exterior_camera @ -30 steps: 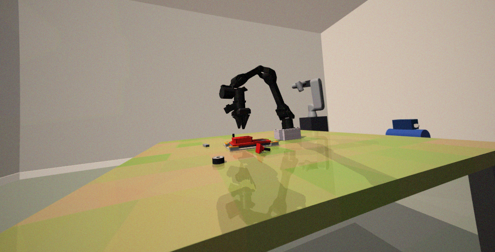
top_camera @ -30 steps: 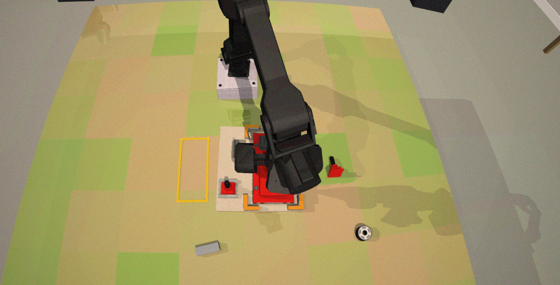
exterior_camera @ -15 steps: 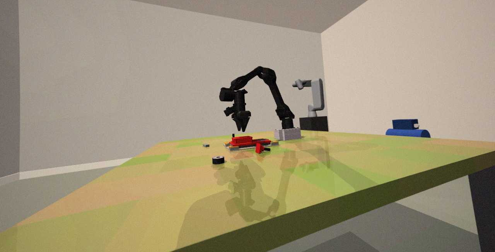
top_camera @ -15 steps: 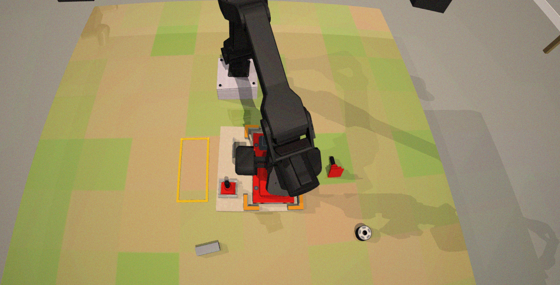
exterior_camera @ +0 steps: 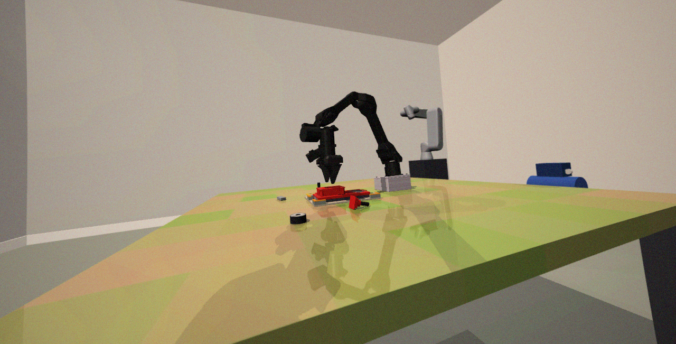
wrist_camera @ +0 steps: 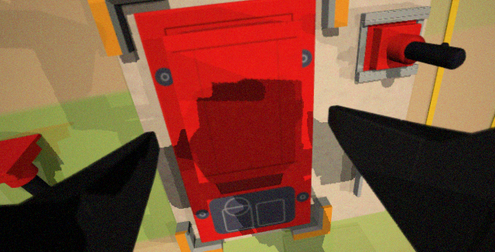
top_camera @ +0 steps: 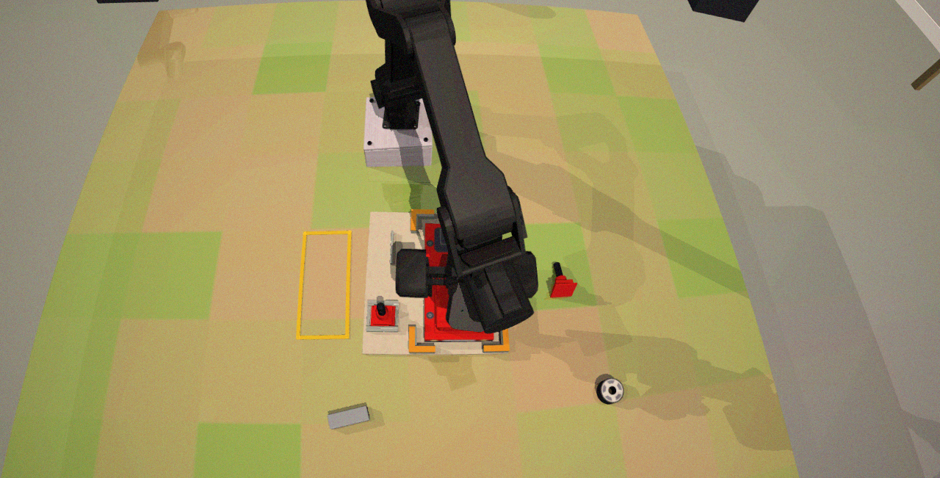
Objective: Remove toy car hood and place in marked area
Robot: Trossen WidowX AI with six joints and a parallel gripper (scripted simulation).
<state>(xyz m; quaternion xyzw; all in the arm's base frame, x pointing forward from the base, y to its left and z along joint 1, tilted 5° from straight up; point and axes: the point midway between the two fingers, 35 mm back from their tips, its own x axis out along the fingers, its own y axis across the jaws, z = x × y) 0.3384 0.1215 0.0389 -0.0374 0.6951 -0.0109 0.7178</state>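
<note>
My gripper tip is 3 cm above the red hood.
</note>
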